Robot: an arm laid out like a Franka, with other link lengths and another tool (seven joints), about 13 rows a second.
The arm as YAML. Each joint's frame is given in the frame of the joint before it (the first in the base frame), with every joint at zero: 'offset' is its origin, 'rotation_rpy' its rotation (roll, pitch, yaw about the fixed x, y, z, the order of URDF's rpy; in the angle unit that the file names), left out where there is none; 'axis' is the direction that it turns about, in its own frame. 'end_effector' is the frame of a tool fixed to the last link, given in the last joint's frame.
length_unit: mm
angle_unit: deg
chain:
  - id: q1
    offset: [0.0, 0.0, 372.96]
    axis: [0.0, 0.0, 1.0]
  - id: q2
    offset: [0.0, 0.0, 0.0]
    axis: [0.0, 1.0, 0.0]
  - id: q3
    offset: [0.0, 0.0, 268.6]
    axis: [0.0, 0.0, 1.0]
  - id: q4
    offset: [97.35, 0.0, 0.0]
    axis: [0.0, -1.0, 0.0]
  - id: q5
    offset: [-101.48, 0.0, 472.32]
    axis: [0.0, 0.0, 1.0]
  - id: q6
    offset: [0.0, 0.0, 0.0]
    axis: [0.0, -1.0, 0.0]
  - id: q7
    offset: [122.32, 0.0, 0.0]
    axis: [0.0, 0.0, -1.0]
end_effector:
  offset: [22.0, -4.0, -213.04]
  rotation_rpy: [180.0, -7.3, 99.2]
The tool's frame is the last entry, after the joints.
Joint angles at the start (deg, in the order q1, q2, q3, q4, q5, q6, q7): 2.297 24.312 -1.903 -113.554 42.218 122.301 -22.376
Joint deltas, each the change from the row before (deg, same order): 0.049 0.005 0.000 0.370 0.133 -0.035 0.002; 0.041 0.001 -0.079 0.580 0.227 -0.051 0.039; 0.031 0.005 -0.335 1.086 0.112 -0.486 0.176; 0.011 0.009 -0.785 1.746 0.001 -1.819 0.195; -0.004 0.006 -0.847 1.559 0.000 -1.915 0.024; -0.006 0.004 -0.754 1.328 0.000 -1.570 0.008; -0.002 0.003 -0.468 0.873 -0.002 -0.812 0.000; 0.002 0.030 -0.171 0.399 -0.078 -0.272 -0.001; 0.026 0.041 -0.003 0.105 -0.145 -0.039 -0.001; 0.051 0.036 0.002 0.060 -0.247 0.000 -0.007; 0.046 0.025 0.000 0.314 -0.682 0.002 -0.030; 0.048 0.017 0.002 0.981 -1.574 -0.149 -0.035; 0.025 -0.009 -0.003 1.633 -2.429 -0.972 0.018; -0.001 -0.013 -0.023 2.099 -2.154 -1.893 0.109; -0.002 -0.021 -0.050 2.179 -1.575 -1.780 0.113; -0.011 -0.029 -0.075 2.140 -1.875 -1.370 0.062
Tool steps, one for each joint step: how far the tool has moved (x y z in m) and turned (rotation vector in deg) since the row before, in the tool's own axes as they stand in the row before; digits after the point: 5 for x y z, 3 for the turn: 0.00278 0.00299 -0.00216 -0.276 0.081 -0.212; 0.00332 0.00475 -0.00443 -0.525 0.114 -0.211; 0.00404 0.00732 -0.00922 -0.645 0.127 -0.235; 0.00513 0.00814 -0.01453 -0.219 0.505 -0.249; 0.00369 0.00599 -0.01375 -0.014 0.518 -0.250; 0.00287 0.00495 -0.01233 -0.074 0.374 -0.223; 0.00191 0.00379 -0.00849 -0.209 0.130 -0.203; 0.00078 0.00183 -0.00348 -0.089 -0.037 -0.146; 0.00028 0.00033 -0.00010 0.081 -0.106 -0.112; 0.00007 0.00002 0.00033 0.149 -0.198 -0.153; 0.00080 0.00143 -0.00183 0.185 -0.573 -0.515; 0.00336 0.00479 -0.00673 0.296 -1.291 -1.289; 0.00626 0.00583 -0.01050 0.911 -1.682 -1.847; 0.00947 0.00603 -0.01271 1.153 -1.178 -1.742; 0.00997 0.00693 -0.01449 0.669 -0.901 -1.509; 0.00766 0.00689 -0.01618 0.481 -1.432 -1.560
